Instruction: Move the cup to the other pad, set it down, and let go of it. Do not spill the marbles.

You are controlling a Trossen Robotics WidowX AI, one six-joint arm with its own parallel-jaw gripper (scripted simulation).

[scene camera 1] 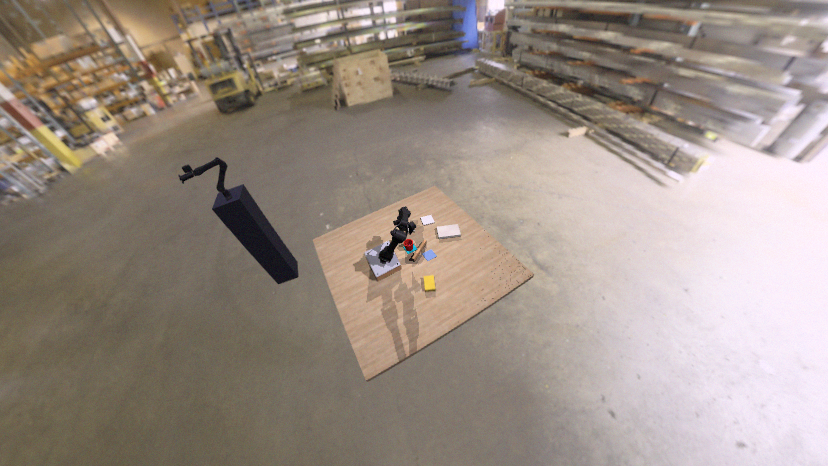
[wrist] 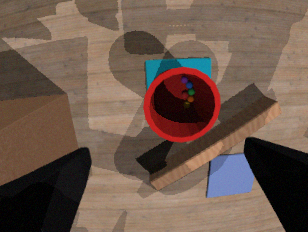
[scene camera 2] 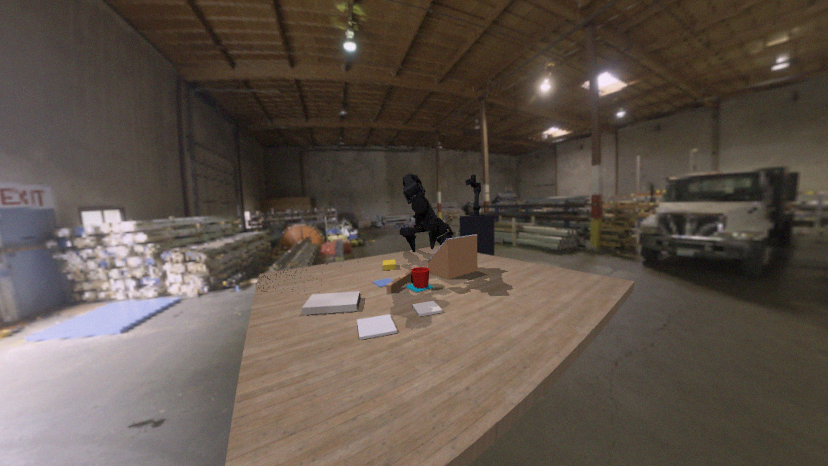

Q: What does the gripper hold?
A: Nothing.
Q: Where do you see a blue pad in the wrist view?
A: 230,173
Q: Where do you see a wooden bar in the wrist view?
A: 244,123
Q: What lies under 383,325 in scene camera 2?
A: A white tile.
